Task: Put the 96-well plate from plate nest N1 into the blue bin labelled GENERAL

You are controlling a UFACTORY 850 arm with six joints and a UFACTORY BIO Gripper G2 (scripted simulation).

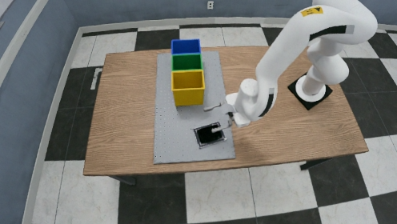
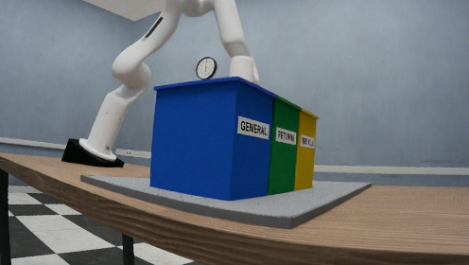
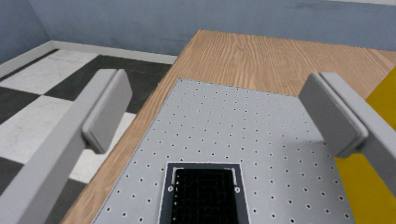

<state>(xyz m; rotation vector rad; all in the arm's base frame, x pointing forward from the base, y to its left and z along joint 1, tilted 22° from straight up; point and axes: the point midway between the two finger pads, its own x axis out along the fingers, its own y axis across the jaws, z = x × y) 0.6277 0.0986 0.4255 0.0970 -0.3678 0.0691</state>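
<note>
The black 96-well plate is 19 cm below my hand. Round my hand: green bin (5 cm ahead, 40 cm to the right, 12 cm below); plate nest N1 (20 cm below); yellow bin (7 cm ahead, 27 cm to the right, 12 cm below).
</note>
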